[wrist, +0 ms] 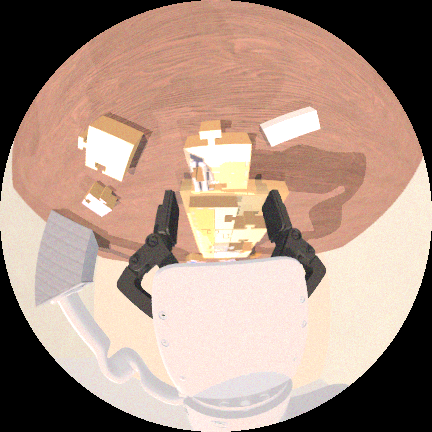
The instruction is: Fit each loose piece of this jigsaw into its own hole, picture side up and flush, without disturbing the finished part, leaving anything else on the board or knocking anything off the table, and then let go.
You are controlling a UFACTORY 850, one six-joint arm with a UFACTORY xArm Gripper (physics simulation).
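Observation:
The jigsaw board (279, 187) lies below the gripper, its near part hidden by the gripper body. Its finished part shows pale yellow and white pieces with brown recesses among them. A large piece (231, 159) with a knob on its far side sits at the board's far end, picture side up, and looks raised; whether it is seated cannot be told. A large loose piece (111, 152) lies on the table at the left, pale face up. A small loose piece (99, 201) lies just nearer. My gripper (222, 197) is open, its fingers on either side above the board, with nothing held.
A white block (292, 127) lies on the wooden table (215, 65) at the far right. A grey ribbed block (65, 255) on a pale curved arm stands out at the left of the gripper body. The table's near edge curves past both sides of the board.

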